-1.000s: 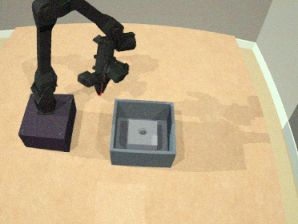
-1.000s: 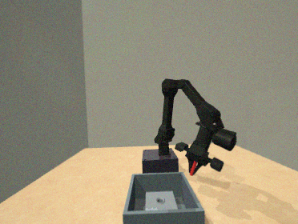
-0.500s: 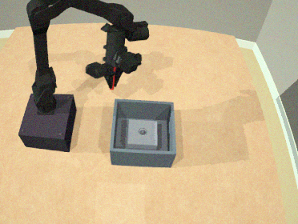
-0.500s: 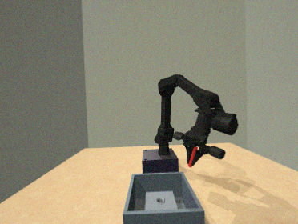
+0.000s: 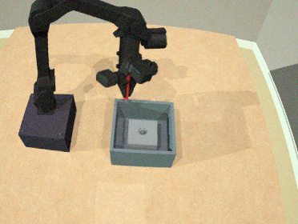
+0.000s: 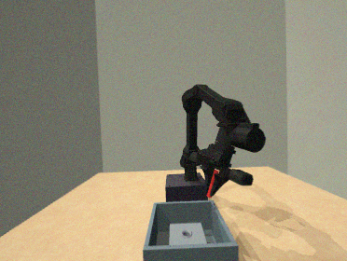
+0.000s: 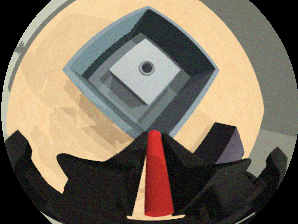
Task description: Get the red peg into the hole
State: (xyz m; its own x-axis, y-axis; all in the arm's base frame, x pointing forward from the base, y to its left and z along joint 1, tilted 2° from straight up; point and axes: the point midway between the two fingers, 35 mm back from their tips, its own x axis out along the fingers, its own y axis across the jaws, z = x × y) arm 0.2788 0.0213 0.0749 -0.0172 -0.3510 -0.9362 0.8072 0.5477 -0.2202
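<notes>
Right now my gripper tip is 10 mm to the right of the red peg and 30 mm below it. Round my gripper tip: pale plate: 50 mm ahead, 80 mm to the right, 90 mm below; grey-blue box: 50 mm ahead, 80 mm to the right, 110 mm below.
</notes>
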